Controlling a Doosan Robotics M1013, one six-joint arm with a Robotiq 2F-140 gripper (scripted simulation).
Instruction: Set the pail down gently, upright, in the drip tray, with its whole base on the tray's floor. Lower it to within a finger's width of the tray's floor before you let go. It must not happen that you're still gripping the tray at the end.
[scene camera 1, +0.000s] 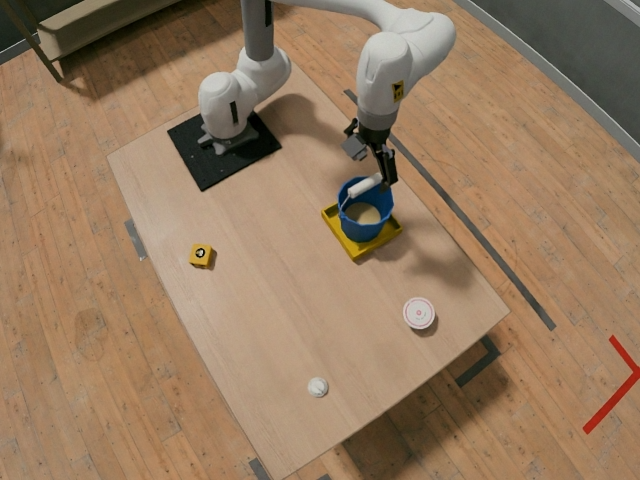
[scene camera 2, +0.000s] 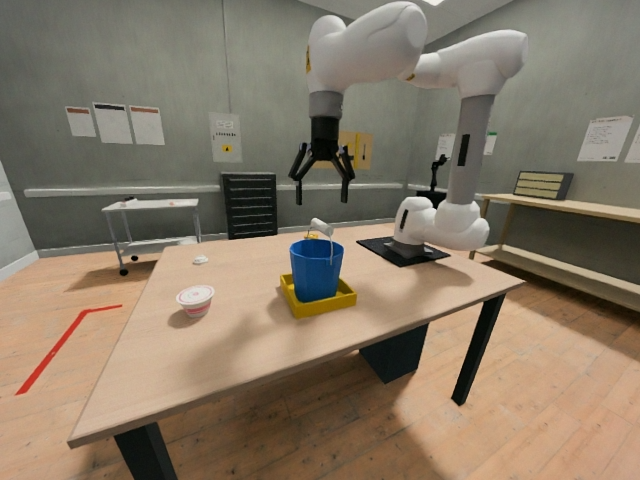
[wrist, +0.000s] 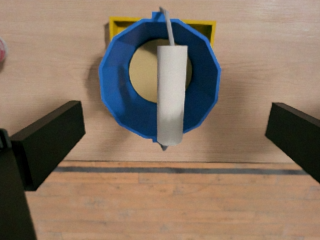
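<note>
There is a blue pail (scene camera 2: 314, 279) here, and a yellow drip tray (scene camera 2: 345, 297), and I can see the tray (scene camera 1: 355, 250) from another camera as well. My own gripper (scene camera 2: 322, 203) is visible too. I also find the gripper (scene camera 1: 367, 171) elsewhere, and the wrist view shows me the same gripper (wrist: 175, 118).
</note>
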